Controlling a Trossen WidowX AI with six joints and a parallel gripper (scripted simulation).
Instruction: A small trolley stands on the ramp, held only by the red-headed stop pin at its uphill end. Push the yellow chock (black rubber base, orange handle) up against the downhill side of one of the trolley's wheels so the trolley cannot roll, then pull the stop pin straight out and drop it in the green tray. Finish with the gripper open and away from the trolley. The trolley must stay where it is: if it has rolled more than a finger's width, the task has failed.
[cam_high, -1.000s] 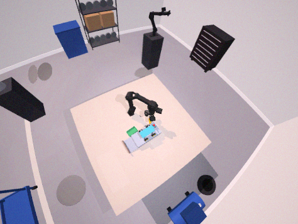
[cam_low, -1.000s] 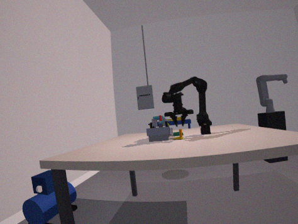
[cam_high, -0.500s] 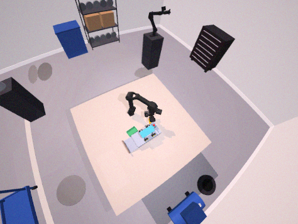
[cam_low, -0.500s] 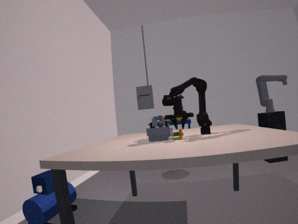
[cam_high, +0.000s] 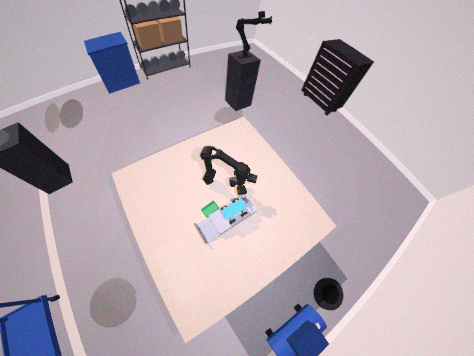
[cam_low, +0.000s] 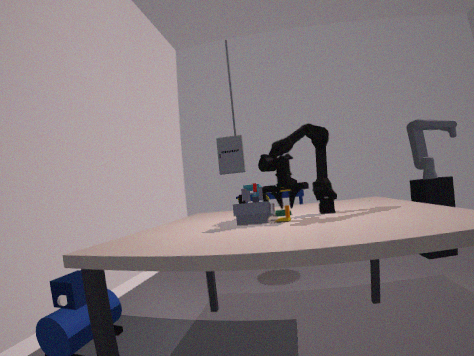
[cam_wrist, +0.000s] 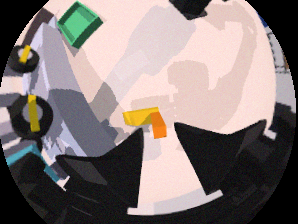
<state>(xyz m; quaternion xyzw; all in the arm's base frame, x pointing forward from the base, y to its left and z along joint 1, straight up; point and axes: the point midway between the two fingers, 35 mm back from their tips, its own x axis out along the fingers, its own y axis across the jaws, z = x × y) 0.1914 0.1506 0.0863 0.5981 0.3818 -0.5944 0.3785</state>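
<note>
My gripper tip is now 2 cm short of the yellow chock, 1 cm to the left of it and 3 cm above it. Round my gripper tip: cyan trolley: 14 cm ahead, 15 cm to the right, 6 cm above; red-headed stop pin: 13 cm ahead, 5 cm to the right, 8 cm above.
</note>
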